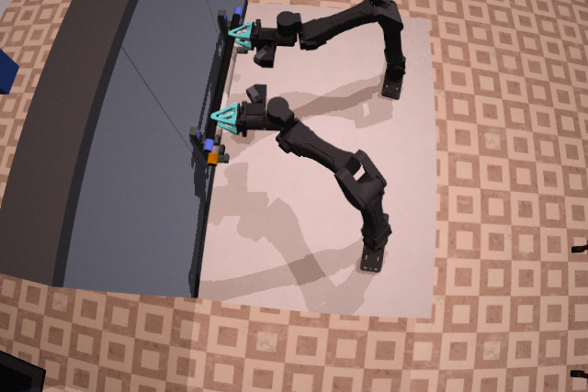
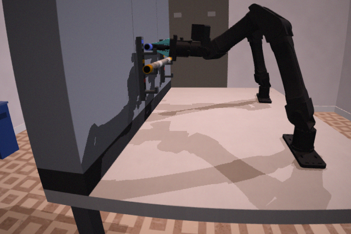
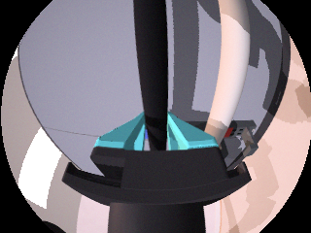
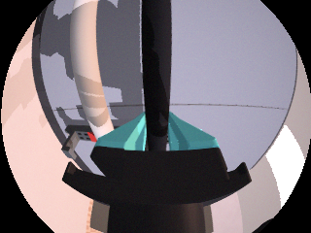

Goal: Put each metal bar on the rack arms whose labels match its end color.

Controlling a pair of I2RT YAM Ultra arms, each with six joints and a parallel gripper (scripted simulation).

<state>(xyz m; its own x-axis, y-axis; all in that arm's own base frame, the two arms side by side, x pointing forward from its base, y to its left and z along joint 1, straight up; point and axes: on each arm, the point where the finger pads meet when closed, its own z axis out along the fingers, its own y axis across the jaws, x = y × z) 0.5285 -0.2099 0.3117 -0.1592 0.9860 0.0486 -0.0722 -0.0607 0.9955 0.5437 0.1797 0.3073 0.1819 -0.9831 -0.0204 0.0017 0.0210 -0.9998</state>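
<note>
Now: the dark metal bar 10 mm behind my right hand and 140 mm to the left of it. From my right hand the other things lie so: pale metal bar (10 mm behind, 150 mm to the left, 70 mm below); then tall grey wall panel (90 mm ahead, 200 mm to the left, 120 mm above).
</note>
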